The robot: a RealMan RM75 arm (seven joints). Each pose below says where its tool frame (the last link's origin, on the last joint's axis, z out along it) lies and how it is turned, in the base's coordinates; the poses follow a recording.
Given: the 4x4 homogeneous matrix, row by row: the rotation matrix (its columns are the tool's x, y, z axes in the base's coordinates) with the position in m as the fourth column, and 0 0 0 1 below. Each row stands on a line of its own.
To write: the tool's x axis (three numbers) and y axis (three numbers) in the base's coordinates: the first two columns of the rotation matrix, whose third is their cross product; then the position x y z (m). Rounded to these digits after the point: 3 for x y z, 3 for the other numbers.
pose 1, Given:
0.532, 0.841, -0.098, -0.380
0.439, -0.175, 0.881, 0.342
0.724, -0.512, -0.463, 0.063
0, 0, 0, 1
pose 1, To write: 0.532, 0.439, 0.724, 0.841, -0.175, -0.512, -0.380, 0.342, 0.063
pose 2, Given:
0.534, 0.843, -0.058, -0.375
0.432, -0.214, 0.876, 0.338
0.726, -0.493, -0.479, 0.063
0, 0, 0, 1
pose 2, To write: 0.534, 0.432, 0.726, 0.843, -0.214, -0.493, -0.375, 0.338, 0.063
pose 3, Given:
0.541, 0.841, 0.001, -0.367
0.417, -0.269, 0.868, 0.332
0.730, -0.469, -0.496, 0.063
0, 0, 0, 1
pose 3, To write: 0.541, 0.417, 0.730, 0.841, -0.269, -0.469, -0.367, 0.332, 0.063
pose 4, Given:
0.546, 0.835, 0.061, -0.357
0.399, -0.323, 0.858, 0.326
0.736, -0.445, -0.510, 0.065
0, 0, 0, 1
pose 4, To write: 0.546, 0.399, 0.736, 0.835, -0.323, -0.445, -0.357, 0.326, 0.065
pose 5, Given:
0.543, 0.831, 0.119, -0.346
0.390, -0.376, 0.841, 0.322
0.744, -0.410, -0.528, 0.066
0, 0, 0, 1
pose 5, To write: 0.543, 0.390, 0.744, 0.831, -0.376, -0.410, -0.346, 0.322, 0.066
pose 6, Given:
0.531, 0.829, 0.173, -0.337
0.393, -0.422, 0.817, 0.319
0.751, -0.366, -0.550, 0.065
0, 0, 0, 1
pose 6, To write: 0.531, 0.393, 0.751, 0.829, -0.422, -0.366, -0.337, 0.319, 0.065
